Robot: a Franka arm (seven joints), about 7 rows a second.
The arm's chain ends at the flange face. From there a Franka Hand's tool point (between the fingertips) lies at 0.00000 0.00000 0.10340 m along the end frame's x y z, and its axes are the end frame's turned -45 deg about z.
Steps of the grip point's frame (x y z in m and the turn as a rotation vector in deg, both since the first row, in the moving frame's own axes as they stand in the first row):
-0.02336, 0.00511, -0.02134, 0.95, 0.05, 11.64
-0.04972, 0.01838, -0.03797, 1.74, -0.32, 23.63
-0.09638, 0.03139, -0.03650, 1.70, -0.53, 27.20
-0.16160, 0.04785, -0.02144, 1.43, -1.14, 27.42
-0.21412, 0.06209, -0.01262, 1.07, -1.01, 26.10
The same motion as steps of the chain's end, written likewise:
-0.01189, 0.02151, -0.02133, 0.71, -0.64, 11.64
-0.01997, 0.05045, -0.03792, 1.00, -1.46, 23.63
-0.04356, 0.09245, -0.03645, 0.83, -1.58, 27.20
-0.07737, 0.14923, -0.02139, 0.21, -1.82, 27.42
-0.10496, 0.19598, -0.01259, 0.04, -1.47, 26.10

